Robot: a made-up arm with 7 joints. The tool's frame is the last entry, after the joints.
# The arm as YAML. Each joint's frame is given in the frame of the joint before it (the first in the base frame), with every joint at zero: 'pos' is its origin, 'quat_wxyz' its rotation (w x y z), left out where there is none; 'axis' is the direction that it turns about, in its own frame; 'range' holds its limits. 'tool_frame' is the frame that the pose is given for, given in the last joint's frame.
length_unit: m
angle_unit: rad
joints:
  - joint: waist
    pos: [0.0, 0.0, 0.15]
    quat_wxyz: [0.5, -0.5, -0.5, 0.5]
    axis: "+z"
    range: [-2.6, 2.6]
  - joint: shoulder
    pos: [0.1, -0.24, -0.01]
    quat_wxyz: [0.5, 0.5, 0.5, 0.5]
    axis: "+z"
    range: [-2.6, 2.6]
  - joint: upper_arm
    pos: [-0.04, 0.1, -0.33]
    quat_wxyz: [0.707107, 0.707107, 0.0, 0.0]
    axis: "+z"
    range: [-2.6, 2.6]
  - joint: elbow
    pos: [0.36, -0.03, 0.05]
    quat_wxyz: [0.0, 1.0, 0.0, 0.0]
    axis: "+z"
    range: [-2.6, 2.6]
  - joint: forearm
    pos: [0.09, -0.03, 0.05]
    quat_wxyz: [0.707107, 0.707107, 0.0, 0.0]
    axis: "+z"
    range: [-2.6, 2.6]
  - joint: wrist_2
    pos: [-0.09, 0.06, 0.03]
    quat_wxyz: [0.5, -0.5, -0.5, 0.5]
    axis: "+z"
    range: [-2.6, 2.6]
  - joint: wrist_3
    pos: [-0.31, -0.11, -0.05]
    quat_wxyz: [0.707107, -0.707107, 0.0, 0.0]
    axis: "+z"
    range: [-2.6, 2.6]
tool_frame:
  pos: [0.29, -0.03, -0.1]
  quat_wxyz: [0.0, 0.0, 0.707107, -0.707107]
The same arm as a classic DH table. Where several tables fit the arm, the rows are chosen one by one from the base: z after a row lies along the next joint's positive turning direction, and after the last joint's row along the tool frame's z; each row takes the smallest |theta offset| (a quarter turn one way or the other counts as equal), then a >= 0, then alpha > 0; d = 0 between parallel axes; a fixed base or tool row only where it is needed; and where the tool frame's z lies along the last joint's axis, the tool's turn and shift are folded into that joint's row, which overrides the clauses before.
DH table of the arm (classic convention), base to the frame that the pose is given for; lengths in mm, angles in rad. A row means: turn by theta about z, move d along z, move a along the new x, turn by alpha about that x. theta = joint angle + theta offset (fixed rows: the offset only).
base (fixed): d 150; theta_offset -1.5708; a 0; alpha 1.5708
waist: d -10; theta_offset 1.5708; a 240; alpha -1.5708
shoulder: d -230; theta_offset 0; a 40; alpha -1.5708
upper_arm: d 0; theta_offset -0.0831; a -361.2; alpha 3.1416
elbow: d 100; theta_offset -0.0831; a -90; alpha -1.5708
forearm: d 60; theta_offset -1.5708; a 60; alpha -1.5708
wrist_2: d 40; theta_offset 0; a -310; alpha -1.5708
wrist_3: d -210; theta_offset 0; a 290; alpha 1.5708
tool (fixed): d 30; theta_offset 3.1416; a 0; alpha 0
Joint limits (rad, base to tool): -2.6..2.6 -2.6..2.6 -2.6..2.6 -2.6..2.6 -2.6..2.6 -2.6..2.6 -2.6..2.6

